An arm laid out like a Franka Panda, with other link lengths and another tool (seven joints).
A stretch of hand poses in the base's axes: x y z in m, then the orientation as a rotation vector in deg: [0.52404, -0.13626, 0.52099, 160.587, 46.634, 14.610]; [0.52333, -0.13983, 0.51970, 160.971, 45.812, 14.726]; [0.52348, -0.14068, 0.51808, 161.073, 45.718, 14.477]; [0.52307, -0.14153, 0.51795, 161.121, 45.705, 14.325]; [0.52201, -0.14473, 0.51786, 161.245, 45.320, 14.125]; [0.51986, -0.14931, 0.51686, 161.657, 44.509, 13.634]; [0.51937, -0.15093, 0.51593, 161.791, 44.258, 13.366]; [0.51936, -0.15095, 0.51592, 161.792, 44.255, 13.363]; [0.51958, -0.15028, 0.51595, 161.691, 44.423, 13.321]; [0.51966, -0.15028, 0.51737, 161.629, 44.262, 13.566]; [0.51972, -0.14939, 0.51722, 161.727, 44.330, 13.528]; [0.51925, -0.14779, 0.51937, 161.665, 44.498, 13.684]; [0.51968, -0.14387, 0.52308, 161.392, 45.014, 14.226]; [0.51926, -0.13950, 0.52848, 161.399, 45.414, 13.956]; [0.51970, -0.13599, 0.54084, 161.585, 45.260, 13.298]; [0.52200, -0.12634, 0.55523, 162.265, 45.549, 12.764]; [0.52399, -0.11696, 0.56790, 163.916, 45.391, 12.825]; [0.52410, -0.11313, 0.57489, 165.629, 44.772, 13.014]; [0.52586, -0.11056, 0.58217, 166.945, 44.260, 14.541]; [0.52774, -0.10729, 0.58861, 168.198, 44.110, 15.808]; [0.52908, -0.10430, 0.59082, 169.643, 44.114, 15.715]
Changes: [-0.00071, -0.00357, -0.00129, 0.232, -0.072, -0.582]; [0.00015, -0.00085, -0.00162, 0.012, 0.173, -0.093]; [-0.00041, -0.00085, -0.00013, 0.002, 0.108, -0.026]; [-0.00106, -0.00320, -0.00009, -0.008, 0.109, -0.286]; [-0.00215, -0.00458, -0.00100, 0.109, 0.318, -0.623]; [-0.00049, -0.00162, -0.00093, 0.012, 0.174, -0.202]; [-0.00001, -0.00002, -0.00001, 0.000, 0.002, -0.002]; [0.00022, 0.00067, 0.00003, -0.074, 0.020, 0.120]; [0.00008, 0.00000, 0.00142, -0.026, -0.194, -0.082]; [0.00006, 0.00089, -0.00015, 0.094, 0.061, 0.032]; [-0.00047, 0.00160, 0.00215, 0.012, -0.093, 0.130]; [0.00043, 0.00392, 0.00371, -0.022, -0.350, 0.415]; [-0.00042, 0.00437, 0.00540, 0.011, 0.226, 0.246]; [0.00044, 0.00351, 0.01236, -0.023, 0.446, -0.173]; [0.00230, 0.00965, 0.01439, 0.551, 0.573, 0.078]; [0.00199, 0.00938, 0.01267, 1.516, 0.424, -0.284]; [0.00011, 0.00383, 0.00699, 1.519, 0.308, -0.579]; [0.00176, 0.00257, 0.00728, 1.502, -0.614, -0.390]; [0.00188, 0.00327, 0.00644, 1.453, -0.421, -0.152]; [0.00134, 0.00299, 0.00221, 1.322, 0.483, -0.116]
